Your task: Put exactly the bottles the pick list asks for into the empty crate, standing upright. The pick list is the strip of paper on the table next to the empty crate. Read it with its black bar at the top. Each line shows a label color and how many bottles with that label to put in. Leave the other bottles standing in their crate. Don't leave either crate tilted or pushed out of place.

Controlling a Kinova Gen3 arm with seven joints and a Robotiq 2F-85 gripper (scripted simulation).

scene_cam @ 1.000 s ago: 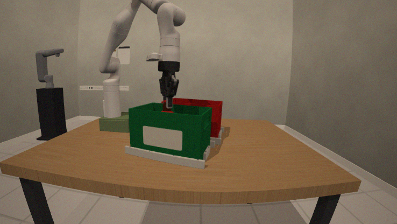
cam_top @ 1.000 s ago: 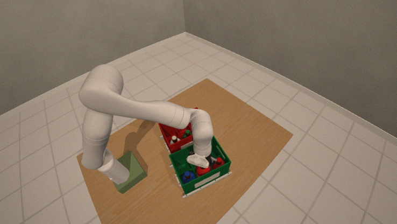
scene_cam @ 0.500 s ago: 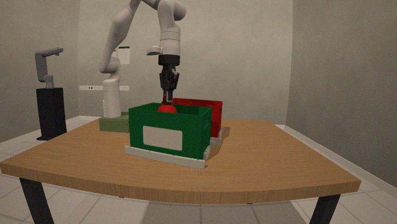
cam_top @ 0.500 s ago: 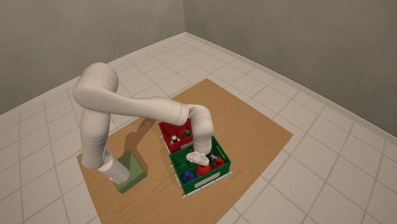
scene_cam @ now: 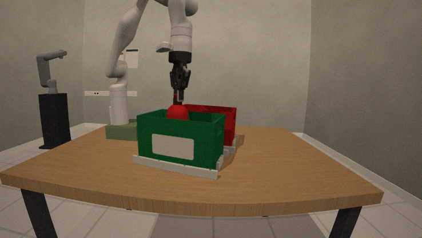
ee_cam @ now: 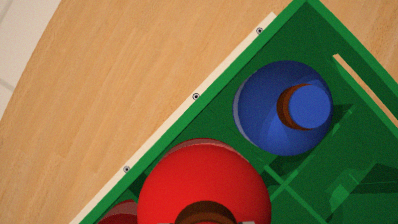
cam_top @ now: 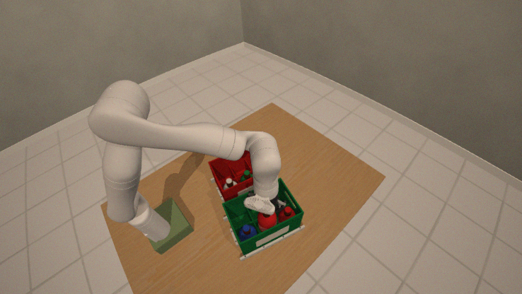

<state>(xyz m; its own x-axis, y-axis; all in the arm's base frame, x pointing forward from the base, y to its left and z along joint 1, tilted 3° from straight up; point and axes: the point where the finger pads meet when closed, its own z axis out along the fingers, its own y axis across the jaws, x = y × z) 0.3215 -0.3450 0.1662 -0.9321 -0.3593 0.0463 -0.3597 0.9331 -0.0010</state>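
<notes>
Now: the red-label bottle 70 mm below my hand. Round my hand: green crate 160 mm below, 40 mm to the left, 20 mm ahead; red-labelled bottle 160 mm below, 80 mm ahead, 40 mm to the right; blue-label bottle 160 mm below, 80 mm behind, 40 mm to the left.
</notes>
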